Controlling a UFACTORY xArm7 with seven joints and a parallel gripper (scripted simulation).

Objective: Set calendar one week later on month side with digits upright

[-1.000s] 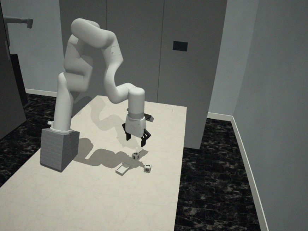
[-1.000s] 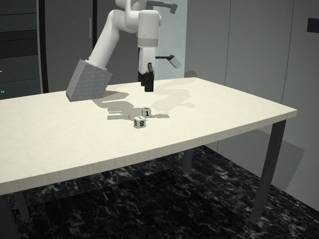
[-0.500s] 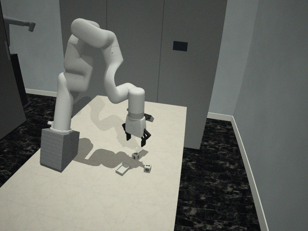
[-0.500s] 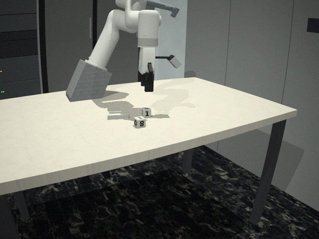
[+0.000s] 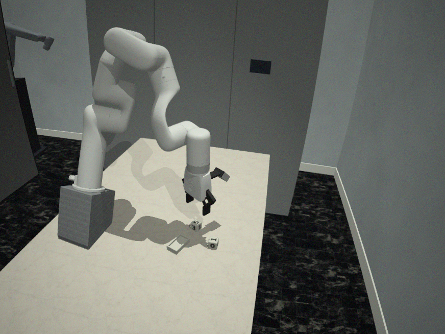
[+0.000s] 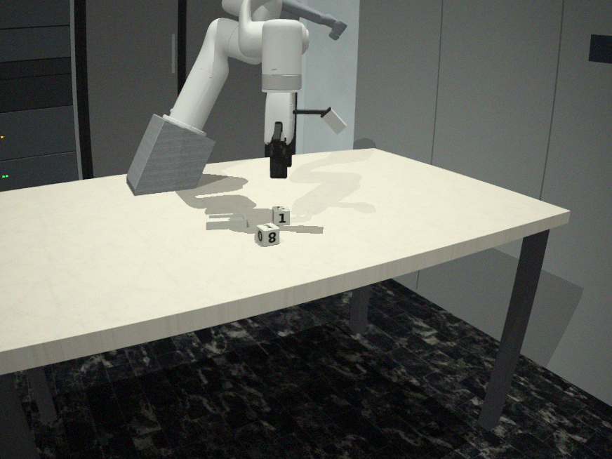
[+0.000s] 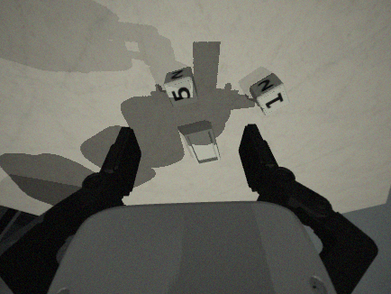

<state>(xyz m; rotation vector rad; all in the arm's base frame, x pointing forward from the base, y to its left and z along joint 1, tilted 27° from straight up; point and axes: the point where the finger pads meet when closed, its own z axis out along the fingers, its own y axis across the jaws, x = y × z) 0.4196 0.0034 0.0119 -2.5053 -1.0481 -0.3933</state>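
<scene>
My gripper is now 10 cm above the digit cube, 8 cm to the left of it and 7 cm short of it. Also, from my hand: tray (11 cm below, 9 cm to the right, 6 cm behind).
</scene>
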